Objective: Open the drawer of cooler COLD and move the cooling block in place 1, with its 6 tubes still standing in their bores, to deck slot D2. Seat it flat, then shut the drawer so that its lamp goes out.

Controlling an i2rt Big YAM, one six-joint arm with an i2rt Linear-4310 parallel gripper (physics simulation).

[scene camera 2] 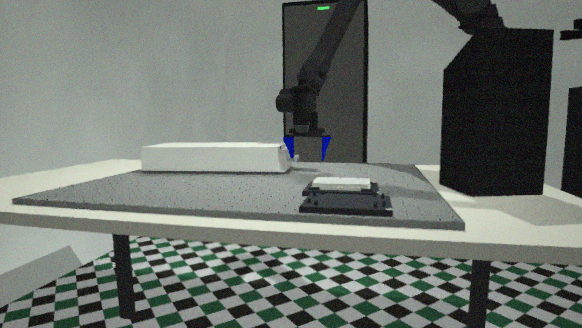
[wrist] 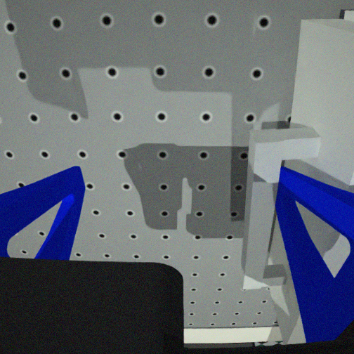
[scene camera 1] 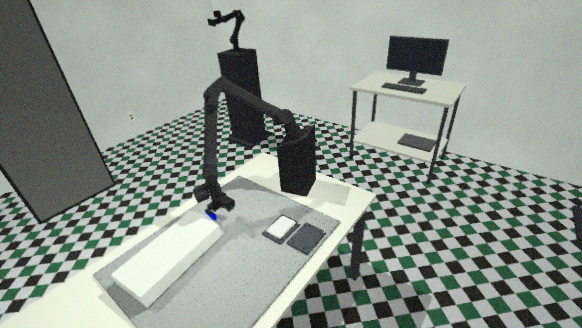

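Where they show: gripper, fingertip midpoint: (scene camera 2: 307, 160) (scene camera 1: 222, 216); arm's base at its link origin: (scene camera 2: 494, 52) (scene camera 1: 295, 135).
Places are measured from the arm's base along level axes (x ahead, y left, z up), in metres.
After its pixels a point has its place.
The cooler (scene camera 1: 167, 257) @[x 0.824, y -0.123, z -0.242 m] (scene camera 2: 215, 158) @[x 0.755, y -0.065, z -0.277 m] (wrist: 327, 90) is a long white box on the grey perforated deck. Its drawer looks shut. A pale bar handle (scene camera 2: 296, 158) @[x 0.519, y -0.148, z -0.284 m] (wrist: 257, 225) stands out from its front. My gripper (scene camera 2: 307, 159) @[x 0.484, y -0.149, z -0.290 m] (wrist: 178, 176) is open and empty, pointing down at the handle end. In the wrist view the right fingertip shows just right of the handle bar, over the gap towards the drawer front; contact cannot be told. The left finger is well out to the other side. Lamp, cooling block and tubes do not show. A bare dark slot plate (scene camera 1: 307, 238) @[x 0.356, y 0.294, z -0.314 m] (scene camera 2: 346, 204) @[x 0.350, y 0.316, z -0.314 m] lies on the deck; its label is unreadable.
A second dark plate (scene camera 1: 269, 234) @[x 0.434, y 0.123, z -0.312 m] beside it bears a flat white piece (scene camera 1: 282, 226) @[x 0.366, y 0.154, z -0.300 m] (scene camera 2: 342, 183) @[x 0.363, y 0.177, z -0.301 m]. The deck (scene camera 1: 220, 280) @[x 0.743, y 0.100, z -0.326 m] (scene camera 2: 200, 192) @[x 0.684, y 0.204, z -0.325 m] lies on a white table (scene camera 1: 55, 300) @[x 1.207, y -0.435, z -0.338 m]. The arm's black pedestal (scene camera 1: 297, 167) @[x 0.082, y 0.061, z -0.143 m] (scene camera 2: 495, 115) @[x 0.025, y 0.096, z -0.154 m] stands at the table's far end.
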